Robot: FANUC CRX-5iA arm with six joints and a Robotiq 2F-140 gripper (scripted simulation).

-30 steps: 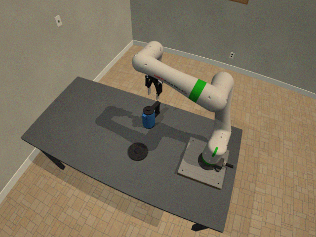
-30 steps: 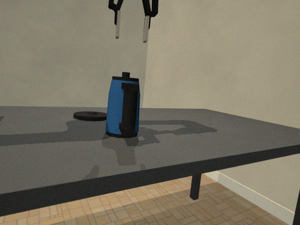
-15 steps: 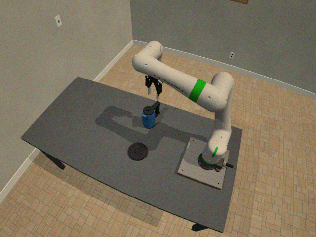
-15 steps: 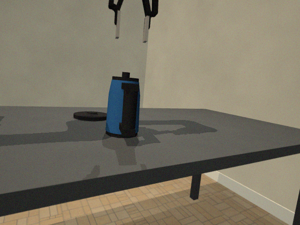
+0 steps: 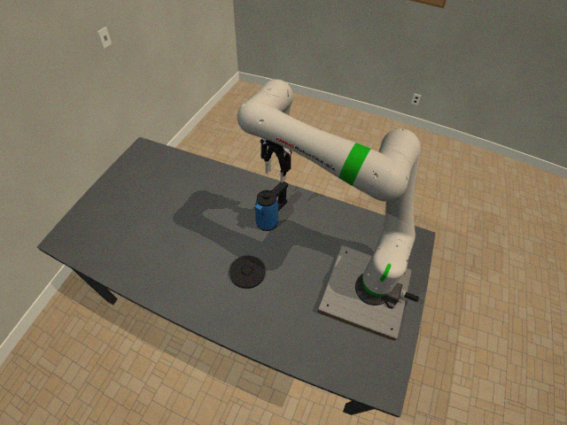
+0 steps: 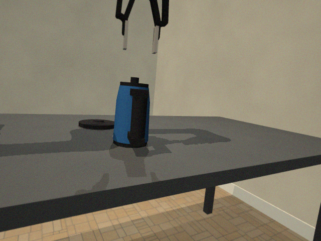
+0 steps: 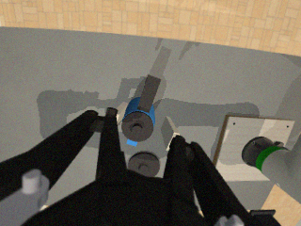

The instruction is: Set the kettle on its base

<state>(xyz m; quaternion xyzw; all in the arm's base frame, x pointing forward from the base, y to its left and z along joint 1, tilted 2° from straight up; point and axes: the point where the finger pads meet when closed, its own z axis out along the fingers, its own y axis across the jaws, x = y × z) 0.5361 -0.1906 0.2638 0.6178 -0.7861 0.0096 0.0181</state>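
My hand is 1 cm short of the blue kettle, 3 cm to the right of it and 19 cm above it. Round my hand: round black base 2 cm behind, 33 cm to the left, 28 cm below.
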